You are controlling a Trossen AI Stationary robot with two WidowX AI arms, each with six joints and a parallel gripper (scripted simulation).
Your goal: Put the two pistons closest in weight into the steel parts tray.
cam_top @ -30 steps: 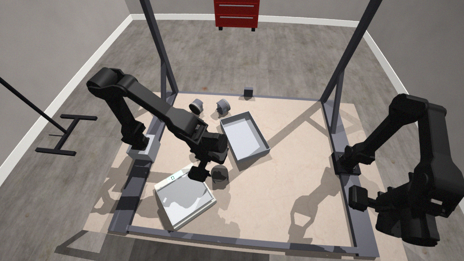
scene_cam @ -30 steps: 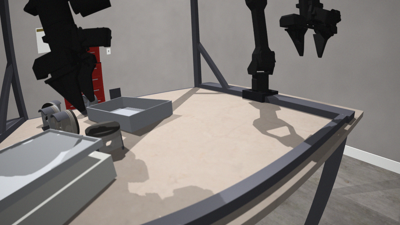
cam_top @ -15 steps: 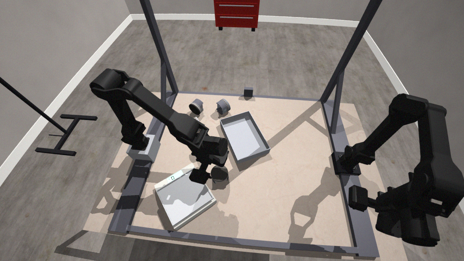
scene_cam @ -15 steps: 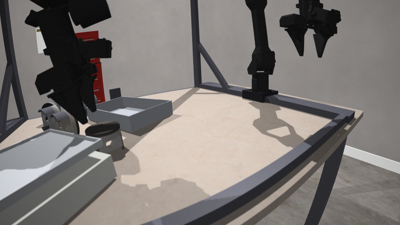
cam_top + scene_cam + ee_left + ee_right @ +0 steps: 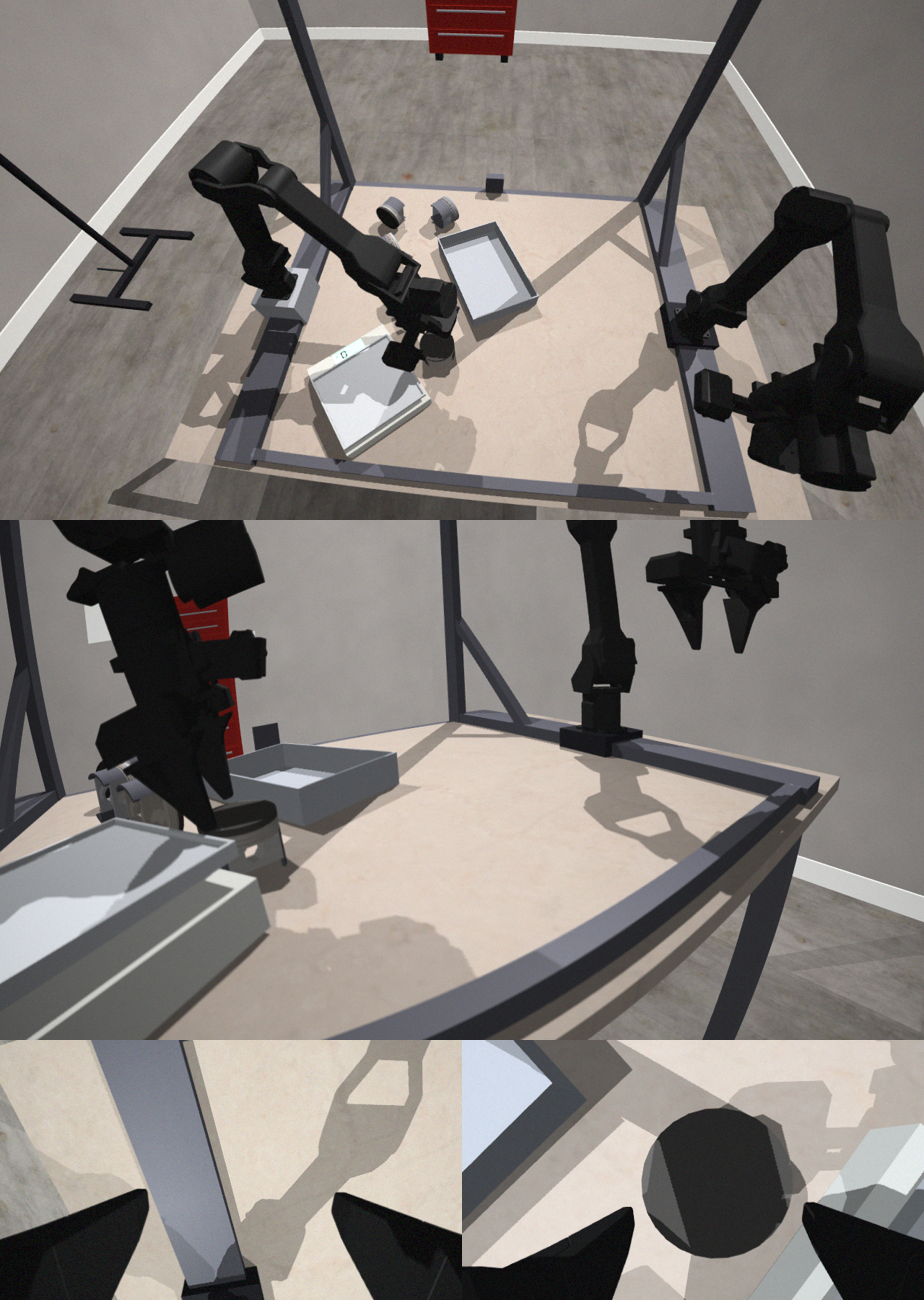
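The scale pan lies 110 mm ahead of my right hand, 100 mm to the right of it and 30 mm below it. The rest, counted from my right hand: scale: 100 mm ahead, 110 mm to the right, 50 mm below; steel parts tray: 200 mm behind, 110 mm to the left, 70 mm below.
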